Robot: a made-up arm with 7 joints. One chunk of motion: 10 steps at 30 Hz.
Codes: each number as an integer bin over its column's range. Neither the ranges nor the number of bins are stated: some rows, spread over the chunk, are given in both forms.
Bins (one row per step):
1: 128 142 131 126 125 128
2: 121 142 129 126 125 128
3: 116 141 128 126 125 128
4: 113 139 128 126 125 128
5: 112 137 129 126 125 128
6: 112 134 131 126 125 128
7: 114 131 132 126 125 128
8: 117 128 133 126 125 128
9: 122 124 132 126 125 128
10: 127 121 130 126 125 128
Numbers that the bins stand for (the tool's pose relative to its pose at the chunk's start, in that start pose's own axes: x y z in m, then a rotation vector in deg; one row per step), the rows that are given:
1: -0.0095 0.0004 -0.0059 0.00 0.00 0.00
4: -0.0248 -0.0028 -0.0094 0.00 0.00 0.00
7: -0.0238 -0.0113 -0.0047 0.00 0.00 0.00
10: -0.0105 -0.0219 -0.0071 0.00 0.00 0.00
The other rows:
2: -0.0166 0.0004 -0.0082 0.00 0.00 0.00
3: -0.0217 -0.0007 -0.0094 0.00 0.00 0.00
5: -0.0258 -0.0049 -0.0082 0.00 0.00 0.00
6: -0.0258 -0.0081 -0.0059 0.00 0.00 0.00
8: -0.0207 -0.0145 -0.0035 0.00 0.00 0.00
9: -0.0156 -0.0187 -0.0047 0.00 0.00 0.00

